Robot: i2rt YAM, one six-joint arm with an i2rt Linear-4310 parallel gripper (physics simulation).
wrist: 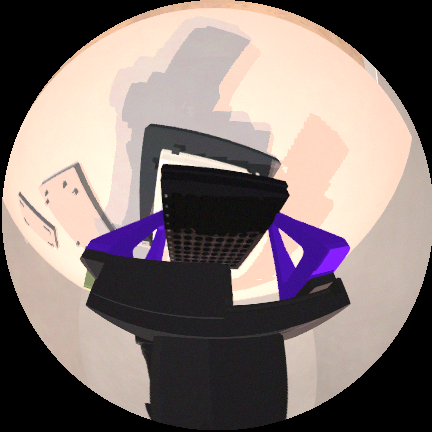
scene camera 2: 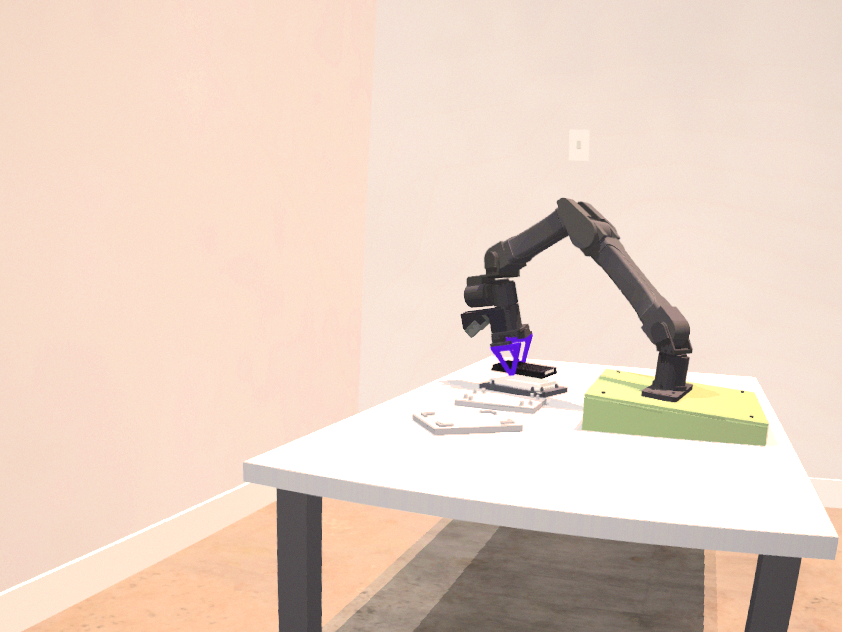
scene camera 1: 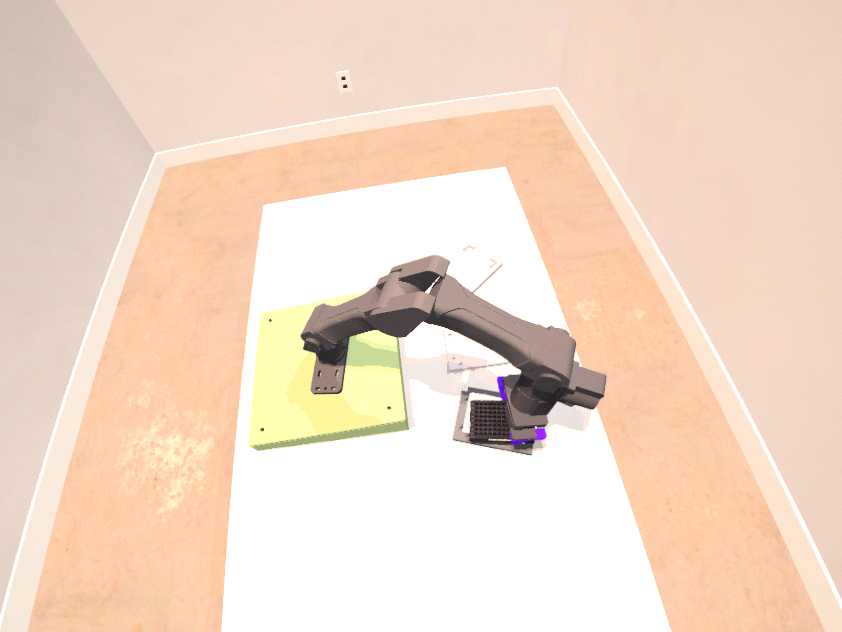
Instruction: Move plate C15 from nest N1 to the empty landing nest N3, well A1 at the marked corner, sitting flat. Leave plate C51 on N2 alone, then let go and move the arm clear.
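My gripper (scene camera 1: 514, 411) (scene camera 2: 516, 367) (wrist: 217, 214) is shut on a black well plate, apparently plate C15 (scene camera 1: 488, 419) (scene camera 2: 540, 370) (wrist: 225, 200), with purple fingers on two opposite sides. The plate is roughly level, a small gap above a white well plate, apparently C51 (scene camera 2: 522, 382) (wrist: 200, 161). The white plate sits on a dark nest (scene camera 1: 460, 431) (scene camera 2: 506, 389) (wrist: 210, 141) and is largely covered in the wrist view. A pale nest with pegs (scene camera 2: 496, 402) (wrist: 75, 192) and a pale nest with corner brackets (scene camera 1: 476, 261) (scene camera 2: 469, 428) (wrist: 39, 225) are both empty. Labels and the A1 mark are not legible.
The arm base stands on a yellow-green block (scene camera 1: 326, 421) (scene camera 2: 673, 425). The nests stand beside it on a white table (scene camera 1: 408, 530) (scene camera 2: 544, 476). In scene camera 1, the arm passes above the table between the block and the dark nest and partly hides the pale nests.
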